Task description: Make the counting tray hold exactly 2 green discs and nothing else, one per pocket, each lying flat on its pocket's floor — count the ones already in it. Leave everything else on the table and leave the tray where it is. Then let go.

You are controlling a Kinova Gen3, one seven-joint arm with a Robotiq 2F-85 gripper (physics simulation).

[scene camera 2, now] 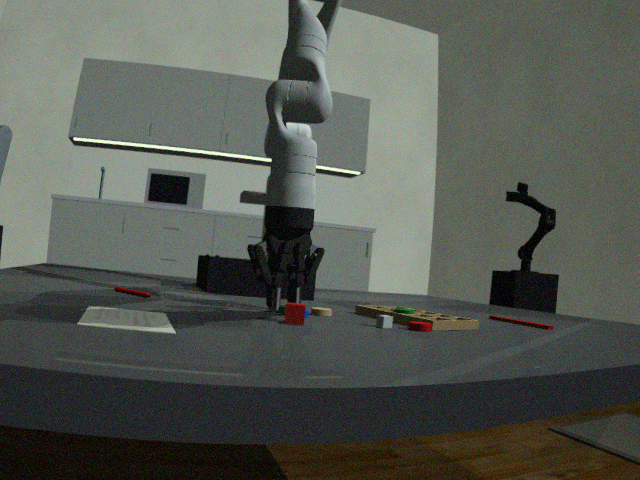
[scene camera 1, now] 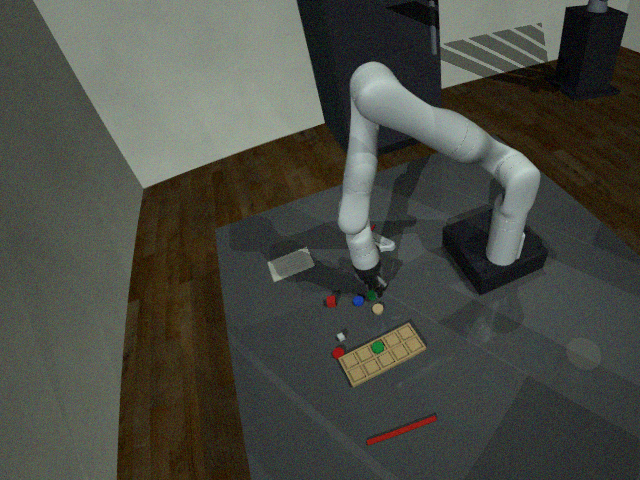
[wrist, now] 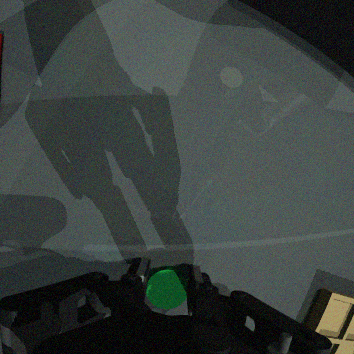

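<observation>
The tan counting tray (scene camera 1: 389, 365) (scene camera 2: 454, 325) (wrist: 316, 310) has two rows of pockets. A green disc (scene camera 1: 377, 347) (scene camera 2: 404, 310) sits in the middle pocket of its back row in the scene camera 1 view, looking flat, its top showing above the rim. The other pockets look empty. My gripper (scene camera 1: 376, 290) (scene camera 2: 285, 299) (wrist: 168, 273) points down at table level, well apart from the tray, its fingers shut on a second green disc (scene camera 1: 371, 295) (scene camera 2: 281, 308) (wrist: 166, 290). Whether this disc still touches the table is hard to tell.
A blue disc (scene camera 1: 358, 300) and a tan disc (scene camera 1: 377, 308) (scene camera 2: 321, 312) lie close to the fingers. A red cube (scene camera 1: 330, 301) (scene camera 2: 294, 313) stands farther left. A white cube (scene camera 1: 340, 336) and a red disc (scene camera 1: 338, 352) lie by the tray. A red bar (scene camera 1: 401, 429) lies beyond it.
</observation>
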